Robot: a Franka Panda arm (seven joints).
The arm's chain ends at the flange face. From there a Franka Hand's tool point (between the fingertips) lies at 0.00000 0.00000 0.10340 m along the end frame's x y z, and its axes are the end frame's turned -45 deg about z.
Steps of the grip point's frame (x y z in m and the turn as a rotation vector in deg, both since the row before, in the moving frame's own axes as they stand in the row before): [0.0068, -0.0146, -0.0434, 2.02, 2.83, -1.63]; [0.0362, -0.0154, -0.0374, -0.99, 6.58, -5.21]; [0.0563, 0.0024, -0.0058, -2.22, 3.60, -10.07]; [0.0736, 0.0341, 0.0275, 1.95, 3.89, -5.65]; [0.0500, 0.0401, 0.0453, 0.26, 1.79, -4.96]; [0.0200, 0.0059, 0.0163, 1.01, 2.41, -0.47]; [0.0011, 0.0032, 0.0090, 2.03, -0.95, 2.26]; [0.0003, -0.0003, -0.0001, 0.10, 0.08, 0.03]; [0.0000, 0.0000, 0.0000, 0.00, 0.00, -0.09]
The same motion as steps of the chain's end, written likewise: [-0.0065, -0.0089, -0.0432, 3.43, 0.57, -1.63]; [0.0054, -0.0289, -0.0367, 3.95, 5.35, -5.21]; [0.0343, -0.0357, -0.0055, 0.98, 4.12, -10.07]; [0.0741, -0.0204, 0.0278, 4.13, 1.37, -5.65]; [0.0619, -0.0043, 0.0454, 1.45, 1.08, -4.96]; [0.0165, -0.0056, 0.0164, 2.42, 0.99, -0.47]; [0.0068, 0.0029, 0.0091, 0.76, -2.11, 2.26]; [0.0000, -0.0002, -0.0001, 0.13, -0.01, 0.03]; [0.0000, 0.0000, 0.0000, 0.00, 0.00, -0.09]
